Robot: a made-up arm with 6 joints. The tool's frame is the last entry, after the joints.
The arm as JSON. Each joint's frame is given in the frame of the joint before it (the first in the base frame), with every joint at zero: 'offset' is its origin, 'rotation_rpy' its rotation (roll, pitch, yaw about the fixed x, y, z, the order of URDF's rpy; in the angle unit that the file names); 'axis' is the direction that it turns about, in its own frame. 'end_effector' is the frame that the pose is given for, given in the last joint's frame.
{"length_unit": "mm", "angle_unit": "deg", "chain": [
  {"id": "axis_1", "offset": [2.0, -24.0, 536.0], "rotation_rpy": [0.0, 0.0, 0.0], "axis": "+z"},
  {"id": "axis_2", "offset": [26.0, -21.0, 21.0], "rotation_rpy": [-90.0, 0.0, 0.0], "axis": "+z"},
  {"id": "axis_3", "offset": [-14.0, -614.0, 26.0], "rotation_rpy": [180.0, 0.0, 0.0], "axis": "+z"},
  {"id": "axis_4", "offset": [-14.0, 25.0, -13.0], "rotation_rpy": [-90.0, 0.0, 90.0], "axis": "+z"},
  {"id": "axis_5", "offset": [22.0, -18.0, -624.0], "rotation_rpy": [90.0, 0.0, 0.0], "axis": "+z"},
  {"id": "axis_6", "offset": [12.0, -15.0, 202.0], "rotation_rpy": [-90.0, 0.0, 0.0], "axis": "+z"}
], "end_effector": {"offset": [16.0, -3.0, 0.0], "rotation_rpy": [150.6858, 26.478, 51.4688]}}
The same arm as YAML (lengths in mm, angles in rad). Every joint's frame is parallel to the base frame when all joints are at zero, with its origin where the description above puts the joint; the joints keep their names.
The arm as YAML. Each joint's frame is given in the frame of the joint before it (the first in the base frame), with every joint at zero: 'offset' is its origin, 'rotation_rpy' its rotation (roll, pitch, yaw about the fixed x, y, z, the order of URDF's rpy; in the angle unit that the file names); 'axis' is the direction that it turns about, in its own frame. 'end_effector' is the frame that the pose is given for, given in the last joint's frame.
length_unit: mm
angle_unit: rad
chain:
  - id: axis_1
    offset: [2.0, -24.0, 536.0]
    rotation_rpy: [0.0, 0.0, 0.0]
    axis: [0.0, 0.0, 1.0]
  - id: axis_2
    offset: [26.0, -21.0, 21.0]
    rotation_rpy: [0.0, 0.0, 0.0]
    axis: [0.0, 1.0, 0.0]
  - id: axis_3
    offset: [-14.0, 26.0, 614.0]
    rotation_rpy: [0.0, 0.0, 0.0]
    axis: [0.0, -1.0, 0.0]
  - id: axis_4
    offset: [-14.0, 13.0, 25.0]
    rotation_rpy: [0.0, 0.0, 0.0]
    axis: [-1.0, 0.0, 0.0]
  - id: axis_5
    offset: [624.0, -18.0, 22.0]
    rotation_rpy: [0.0, 0.0, 0.0]
    axis: [0.0, -1.0, 0.0]
  - id: axis_6
    offset: [15.0, -202.0, 12.0]
    rotation_rpy: [0.0, 0.0, 0.0]
    axis: [-1.0, 0.0, 0.0]
end_effector:
  offset: [0.0, -3.0, 16.0]
  rotation_rpy: [1.4003, -0.5915, 1.0038]

